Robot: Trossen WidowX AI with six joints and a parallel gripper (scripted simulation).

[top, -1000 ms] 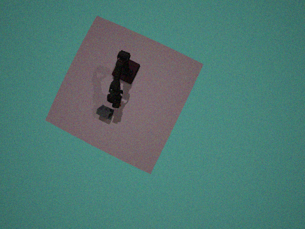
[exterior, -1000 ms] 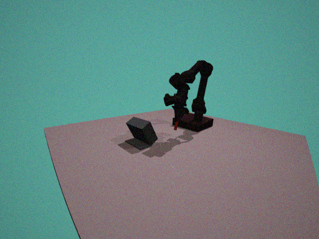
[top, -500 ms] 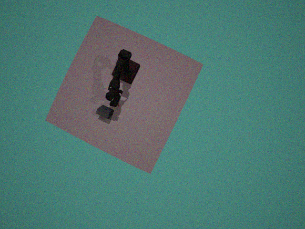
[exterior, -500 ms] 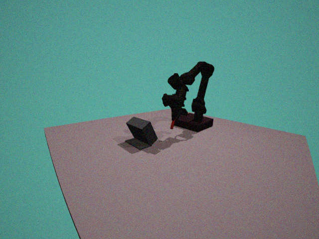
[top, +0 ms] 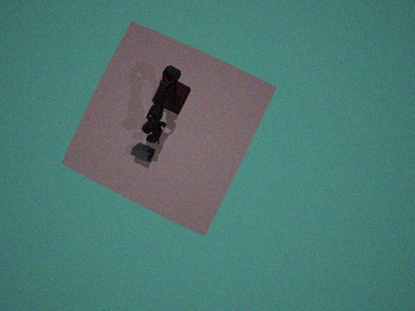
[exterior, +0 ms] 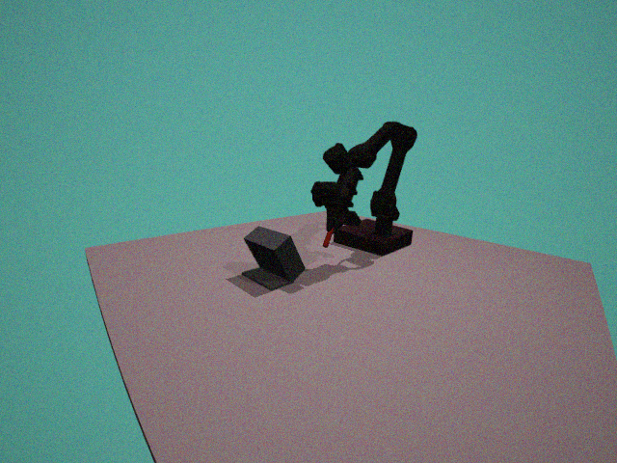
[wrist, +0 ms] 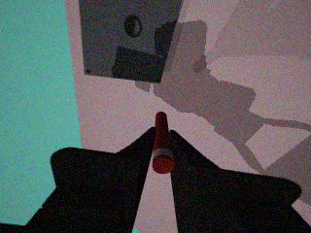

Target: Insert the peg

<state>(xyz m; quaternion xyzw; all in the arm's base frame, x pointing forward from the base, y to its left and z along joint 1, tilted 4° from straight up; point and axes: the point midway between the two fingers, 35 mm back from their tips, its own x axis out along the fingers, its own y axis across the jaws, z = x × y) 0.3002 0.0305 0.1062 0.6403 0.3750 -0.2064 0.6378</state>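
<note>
The sloped panel is 130 mm ahead of my gripper tip, 70 mm to the right of it and 50 mm below it. Also, from my gripper tip: red peg (10 mm behind, 10 mm above).
</note>
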